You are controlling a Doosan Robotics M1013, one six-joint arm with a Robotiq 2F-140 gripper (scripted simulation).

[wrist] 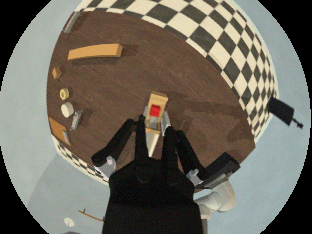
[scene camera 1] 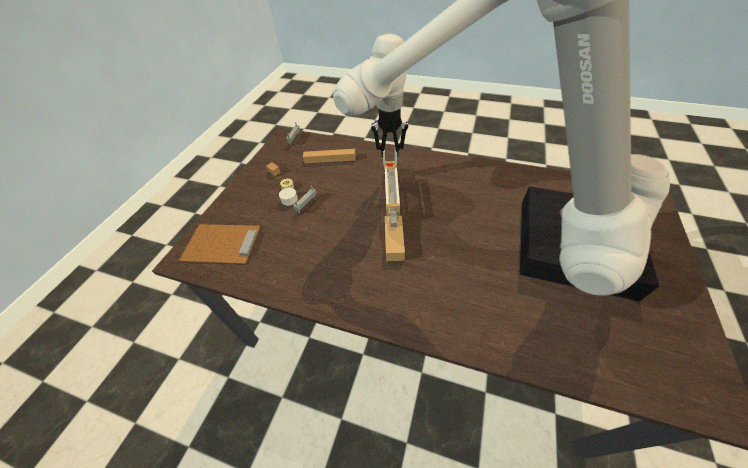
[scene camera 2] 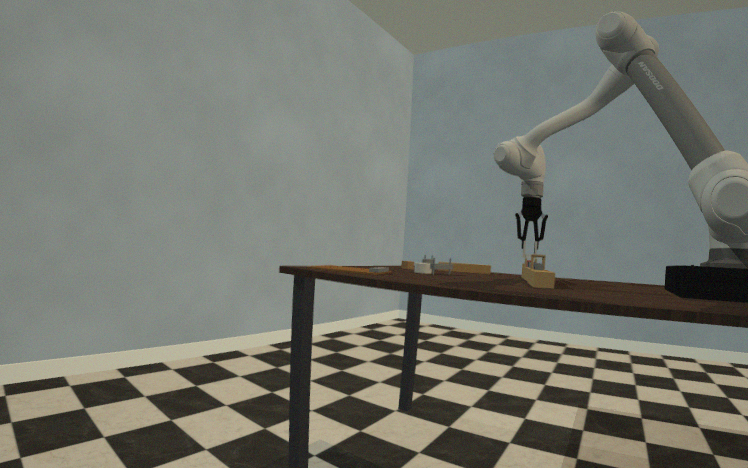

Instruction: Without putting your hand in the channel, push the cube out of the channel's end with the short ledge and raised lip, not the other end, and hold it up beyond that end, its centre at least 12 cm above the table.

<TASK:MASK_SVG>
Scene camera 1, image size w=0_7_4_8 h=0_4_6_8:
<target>my gripper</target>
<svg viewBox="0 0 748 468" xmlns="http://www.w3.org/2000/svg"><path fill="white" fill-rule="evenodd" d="M401 108L394 112L379 110L378 122L371 124L376 149L381 150L383 166L385 166L387 133L393 133L395 165L397 165L399 149L404 148L408 122L401 120ZM378 126L383 130L381 145L379 144ZM402 125L400 144L398 144L396 131Z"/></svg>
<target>tan board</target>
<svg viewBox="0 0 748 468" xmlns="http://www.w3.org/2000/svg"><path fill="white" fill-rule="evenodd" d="M179 259L180 262L246 264L260 226L199 224Z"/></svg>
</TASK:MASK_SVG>
